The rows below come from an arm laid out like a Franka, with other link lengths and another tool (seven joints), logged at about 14 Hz.
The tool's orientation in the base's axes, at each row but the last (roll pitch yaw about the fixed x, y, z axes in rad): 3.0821, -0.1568, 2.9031; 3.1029, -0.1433, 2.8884; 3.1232, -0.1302, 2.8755; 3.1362, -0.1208, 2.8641; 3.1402, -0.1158, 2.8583; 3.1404, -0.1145, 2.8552
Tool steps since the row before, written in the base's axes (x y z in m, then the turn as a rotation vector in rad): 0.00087, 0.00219, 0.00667, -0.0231, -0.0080, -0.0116; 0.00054, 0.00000, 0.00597, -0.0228, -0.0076, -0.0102; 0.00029, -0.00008, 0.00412, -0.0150, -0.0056, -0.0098; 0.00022, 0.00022, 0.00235, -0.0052, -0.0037, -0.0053; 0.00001, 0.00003, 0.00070, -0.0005, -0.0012, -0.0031; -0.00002, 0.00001, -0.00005, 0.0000, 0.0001, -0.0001
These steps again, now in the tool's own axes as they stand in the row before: 0.00072, 0.00272, -0.00649, 0.0185, -0.0141, 0.0139; 0.00034, 0.00037, -0.00597, 0.0185, -0.0136, 0.0125; 0.00024, 0.00007, -0.00412, 0.0116, -0.0096, 0.0112; 0.00013, 0.00028, -0.00235, 0.0033, -0.0050, 0.0057; 0.00008, 0.00003, -0.00070, -0.0002, -0.0013, 0.0031; 0.00002, 0.00000, 0.00005, 0.0000, 0.0001, 0.0001
